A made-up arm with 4 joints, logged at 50 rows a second.
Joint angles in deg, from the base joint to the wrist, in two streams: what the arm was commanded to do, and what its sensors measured. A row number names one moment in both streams.
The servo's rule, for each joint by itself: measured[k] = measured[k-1] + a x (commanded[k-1-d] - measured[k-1]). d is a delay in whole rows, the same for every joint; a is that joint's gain. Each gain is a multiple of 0.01, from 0.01 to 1. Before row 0 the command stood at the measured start. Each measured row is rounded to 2 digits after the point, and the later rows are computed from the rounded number. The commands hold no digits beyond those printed.
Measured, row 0:
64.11 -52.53 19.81 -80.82
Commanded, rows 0 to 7:
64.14 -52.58 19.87 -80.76
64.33 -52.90 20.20 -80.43
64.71 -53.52 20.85 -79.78
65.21 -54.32 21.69 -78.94
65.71 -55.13 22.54 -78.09
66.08 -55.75 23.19 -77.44
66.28 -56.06 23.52 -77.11
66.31 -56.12 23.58 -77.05
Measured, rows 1 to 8:
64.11 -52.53 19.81 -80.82
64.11 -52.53 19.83 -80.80
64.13 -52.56 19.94 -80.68
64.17 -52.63 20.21 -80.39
64.24 -52.75 20.65 -79.93
64.34 -52.92 21.22 -79.34
64.46 -53.12 21.81 -78.73
64.59 -53.33 22.32 -78.21
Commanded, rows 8 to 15:
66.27 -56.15 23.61 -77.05
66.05 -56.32 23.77 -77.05
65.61 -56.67 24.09 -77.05
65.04 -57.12 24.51 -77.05
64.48 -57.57 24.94 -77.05
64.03 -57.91 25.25 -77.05
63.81 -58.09 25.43 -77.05
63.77 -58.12 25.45 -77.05
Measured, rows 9 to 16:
64.71 -53.53 22.70 -77.84
64.82 -53.71 22.97 -77.59
64.91 -53.89 23.21 -77.42
64.96 -54.08 23.47 -77.30
64.97 -54.29 23.78 -77.22
64.94 -54.52 24.13 -77.17
64.88 -54.76 24.47 -77.13
64.81 -54.99 24.76 -77.10

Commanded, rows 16 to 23:
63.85 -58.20 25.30 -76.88
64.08 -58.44 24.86 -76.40
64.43 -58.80 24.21 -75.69
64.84 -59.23 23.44 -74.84
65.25 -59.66 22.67 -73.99
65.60 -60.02 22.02 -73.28
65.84 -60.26 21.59 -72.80
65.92 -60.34 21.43 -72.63
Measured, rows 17 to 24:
64.74 -55.21 24.97 -77.08
64.68 -55.42 25.07 -77.02
64.64 -55.63 25.01 -76.82
64.63 -55.85 24.77 -76.46
64.64 -56.09 24.37 -75.94
64.68 -56.34 23.86 -75.32
64.74 -56.60 23.31 -74.67
64.82 -56.86 22.79 -74.07

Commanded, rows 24 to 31:
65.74 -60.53 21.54 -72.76
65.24 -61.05 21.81 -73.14
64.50 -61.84 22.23 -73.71
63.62 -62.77 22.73 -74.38
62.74 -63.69 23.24 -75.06
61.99 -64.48 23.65 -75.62
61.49 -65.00 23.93 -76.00
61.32 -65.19 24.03 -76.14
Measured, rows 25 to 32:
64.90 -57.10 22.38 -73.61
64.96 -57.34 22.13 -73.34
64.98 -57.60 22.03 -73.28
64.95 -57.90 22.09 -73.42
64.86 -58.24 22.28 -73.73
64.71 -58.62 22.57 -74.16
64.52 -59.03 22.89 -74.63
64.31 -59.45 23.20 -75.07

